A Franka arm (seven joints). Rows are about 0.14 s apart.
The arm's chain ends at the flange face. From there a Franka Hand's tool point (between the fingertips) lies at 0.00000 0.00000 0.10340 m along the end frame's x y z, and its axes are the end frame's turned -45 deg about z.
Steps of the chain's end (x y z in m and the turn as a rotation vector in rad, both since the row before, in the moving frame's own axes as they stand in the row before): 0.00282, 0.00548, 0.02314, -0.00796, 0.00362, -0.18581; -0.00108, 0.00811, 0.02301, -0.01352, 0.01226, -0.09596; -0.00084, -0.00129, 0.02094, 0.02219, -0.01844, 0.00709; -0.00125, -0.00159, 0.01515, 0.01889, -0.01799, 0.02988; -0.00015, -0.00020, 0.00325, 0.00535, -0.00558, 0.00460
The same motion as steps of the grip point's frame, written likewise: -0.00212, 0.00674, 0.02314, -0.00819, -0.00307, -0.18581; -0.00650, 0.00686, 0.02299, -0.01823, -0.00089, -0.09596; 0.00060, -0.00448, 0.02090, 0.02873, 0.00265, 0.00709; 0.00035, -0.00470, 0.01511, 0.02608, 0.00064, 0.02988; 0.00002, -0.00105, 0.00325, 0.00773, -0.00016, 0.00460
